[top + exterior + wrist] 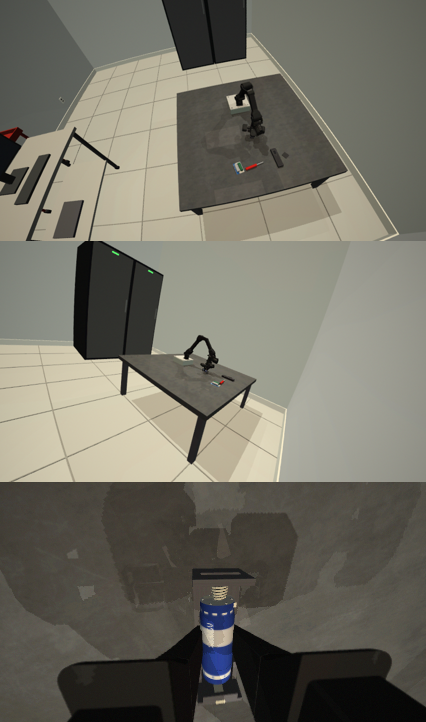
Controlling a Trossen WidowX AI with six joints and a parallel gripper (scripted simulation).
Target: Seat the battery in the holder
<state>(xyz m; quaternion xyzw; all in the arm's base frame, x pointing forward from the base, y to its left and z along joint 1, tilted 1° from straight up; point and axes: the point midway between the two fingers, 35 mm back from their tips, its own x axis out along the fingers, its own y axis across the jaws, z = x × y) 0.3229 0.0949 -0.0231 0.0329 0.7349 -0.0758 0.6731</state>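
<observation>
The battery lies 10 mm above my gripper tip. Round my gripper tip: red-handled screwdriver: 300 mm ahead; then dark square: 250 mm to the left, 220 mm ahead, 10 mm below; then black bar: 240 mm ahead, 170 mm to the left, 10 mm above.
</observation>
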